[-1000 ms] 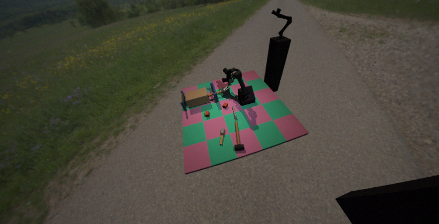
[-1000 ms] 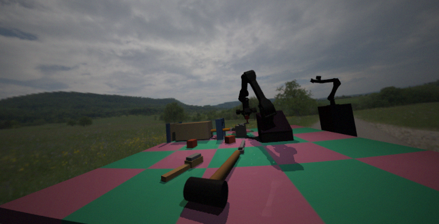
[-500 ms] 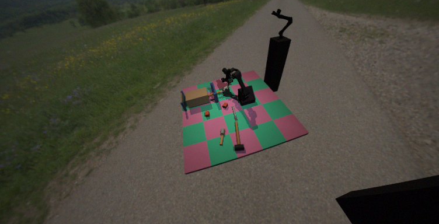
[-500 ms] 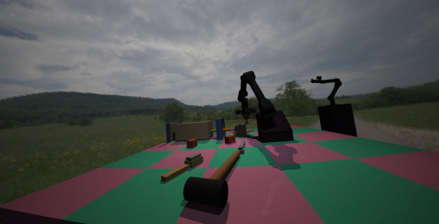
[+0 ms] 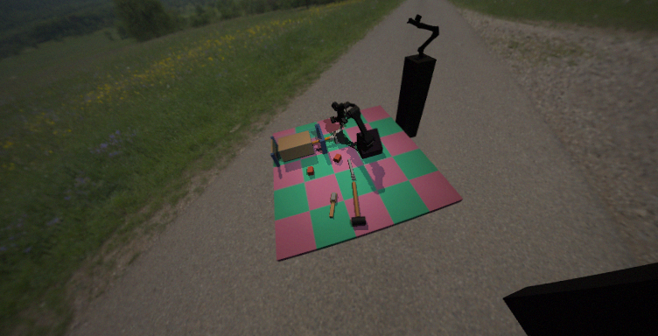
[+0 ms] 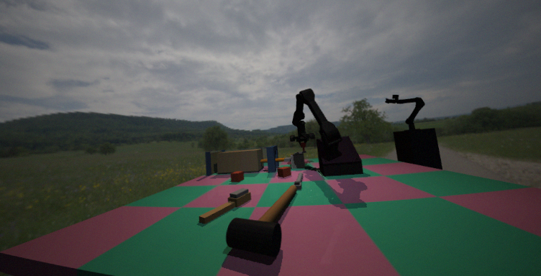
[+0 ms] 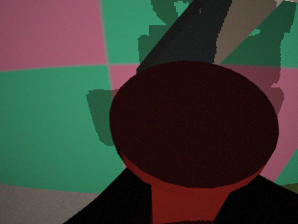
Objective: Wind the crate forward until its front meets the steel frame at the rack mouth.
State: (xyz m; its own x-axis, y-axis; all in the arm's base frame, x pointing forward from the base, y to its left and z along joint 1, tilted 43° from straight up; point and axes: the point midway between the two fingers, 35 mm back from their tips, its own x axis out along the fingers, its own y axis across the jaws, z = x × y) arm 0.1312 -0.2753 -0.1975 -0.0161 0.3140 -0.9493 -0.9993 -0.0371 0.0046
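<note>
The winch handle is 2 cm ahead of my gripper tip, 5 cm to the left of it and 3 cm below it. The rest, counted from my gripper tip: grey winch (4 cm ahead, 9 cm to the left, 10 cm below); then red knob (2 cm to the left); then frame (21 cm ahead, 11 cm to the left, 2 cm below).
</note>
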